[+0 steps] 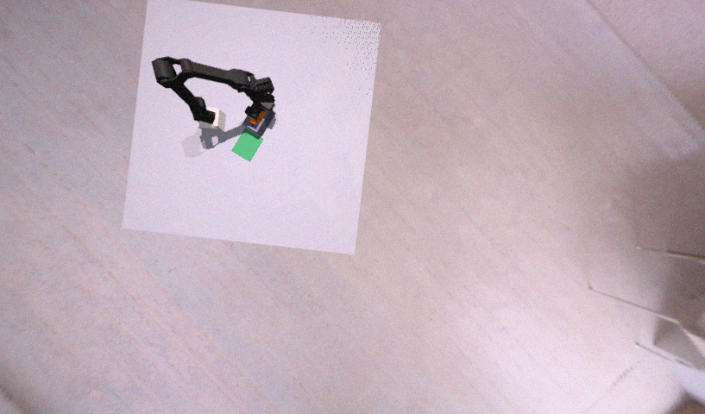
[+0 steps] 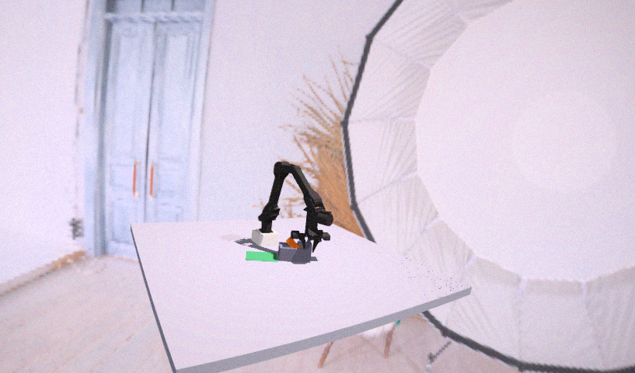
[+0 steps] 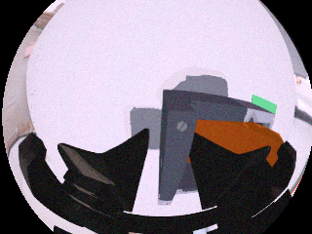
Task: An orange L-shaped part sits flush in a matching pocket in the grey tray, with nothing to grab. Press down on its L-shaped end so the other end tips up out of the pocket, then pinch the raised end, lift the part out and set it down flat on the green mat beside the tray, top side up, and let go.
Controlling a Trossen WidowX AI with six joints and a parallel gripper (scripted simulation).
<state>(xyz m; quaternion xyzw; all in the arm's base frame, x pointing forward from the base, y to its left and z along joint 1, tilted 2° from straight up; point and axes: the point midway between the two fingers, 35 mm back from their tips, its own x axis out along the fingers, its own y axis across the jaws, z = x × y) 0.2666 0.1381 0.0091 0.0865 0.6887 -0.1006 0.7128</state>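
My gripper tip is 5 cm to the left of the orange L-shaped part, 2 cm past it and 1 cm below it. The rest, counted from my gripper tip: green mat: 21 cm to the right, 6 cm behind, 5 cm below.
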